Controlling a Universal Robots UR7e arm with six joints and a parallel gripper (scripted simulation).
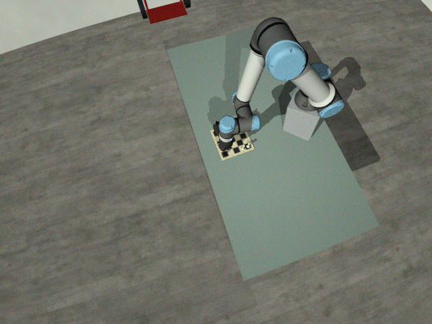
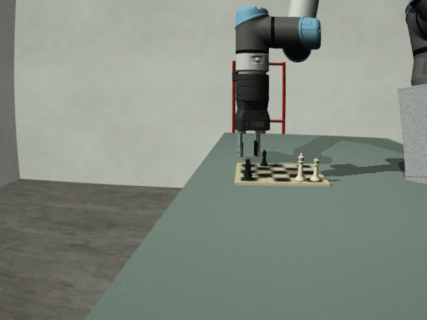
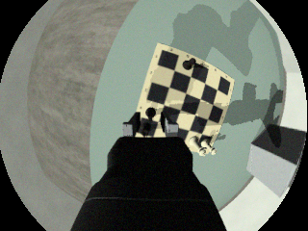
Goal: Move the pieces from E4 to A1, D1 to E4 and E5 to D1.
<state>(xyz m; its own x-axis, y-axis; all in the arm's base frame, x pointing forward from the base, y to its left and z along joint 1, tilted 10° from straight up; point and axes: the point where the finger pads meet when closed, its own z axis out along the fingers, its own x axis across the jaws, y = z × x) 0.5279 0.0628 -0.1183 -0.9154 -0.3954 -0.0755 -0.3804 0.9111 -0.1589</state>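
My gripper is now 50 mm above the dark piece and 30 mm to the right of it. From my hand the other things lie so: white king: 120 mm behind, 30 mm below, 20 mm to the left; white queen: 160 mm behind, 40 mm below, 20 mm to the left; chessboard: 70 mm below, 70 mm behind, 50 mm to the right.
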